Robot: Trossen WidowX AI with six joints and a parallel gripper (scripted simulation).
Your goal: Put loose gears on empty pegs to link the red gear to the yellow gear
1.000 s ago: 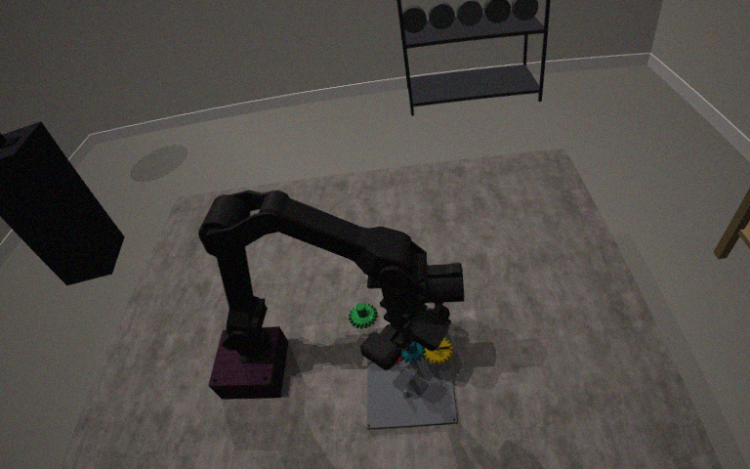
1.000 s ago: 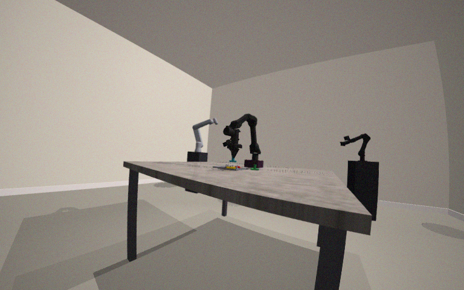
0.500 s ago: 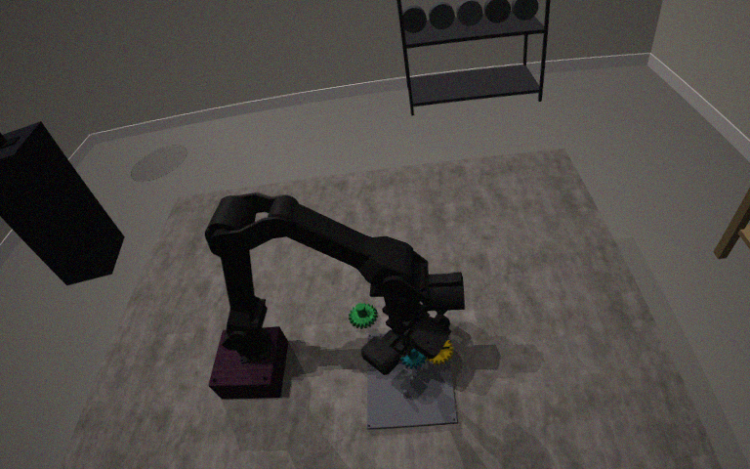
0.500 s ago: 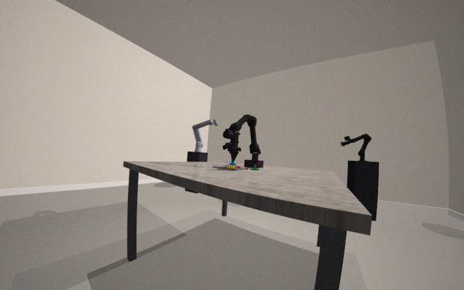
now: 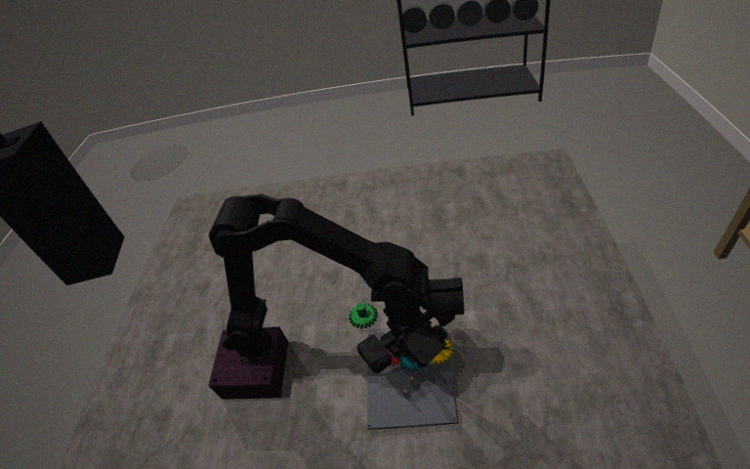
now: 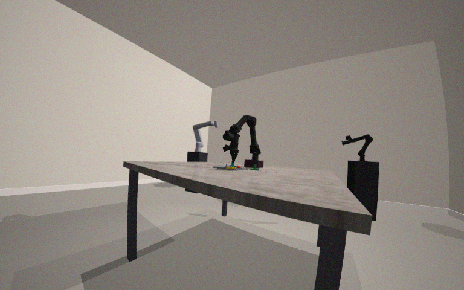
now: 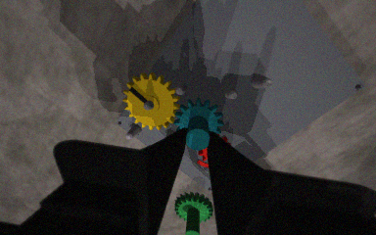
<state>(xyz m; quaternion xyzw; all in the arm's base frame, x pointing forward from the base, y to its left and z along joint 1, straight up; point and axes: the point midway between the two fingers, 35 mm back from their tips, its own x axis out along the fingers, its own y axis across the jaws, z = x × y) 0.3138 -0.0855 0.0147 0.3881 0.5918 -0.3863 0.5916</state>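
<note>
My gripper tip is 4 cm past the red gear, 2 cm to the right of it and 3 cm above it. The rest, counted from my gripper tip: red arrow: 5 cm behind, 5 cm to the left, 4 cm below; then teal gear: 1 cm below; then green gear: 8 cm behind, 15 cm to the left, 3 cm below.
</note>
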